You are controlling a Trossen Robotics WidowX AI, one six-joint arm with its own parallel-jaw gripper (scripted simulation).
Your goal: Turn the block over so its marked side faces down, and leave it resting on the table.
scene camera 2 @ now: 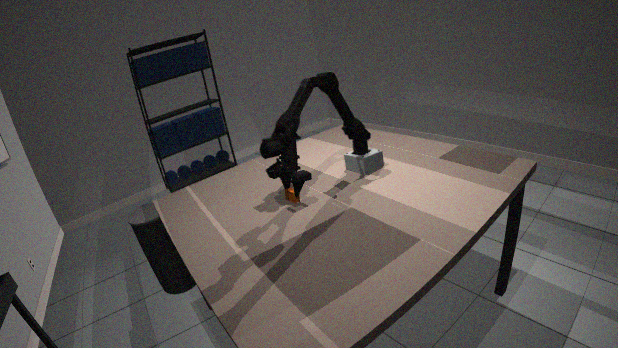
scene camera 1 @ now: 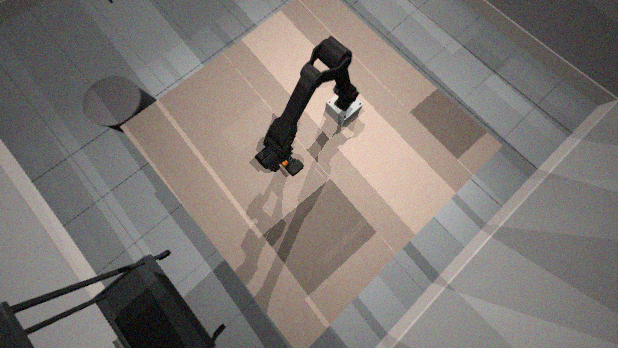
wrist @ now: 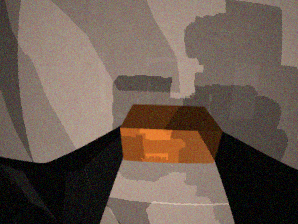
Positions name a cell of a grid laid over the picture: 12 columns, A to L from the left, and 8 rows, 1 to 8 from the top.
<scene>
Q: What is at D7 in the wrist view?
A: My gripper.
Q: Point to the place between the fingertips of my gripper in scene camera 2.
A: At F5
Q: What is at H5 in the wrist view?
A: A block.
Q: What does my gripper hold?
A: A block.
</scene>
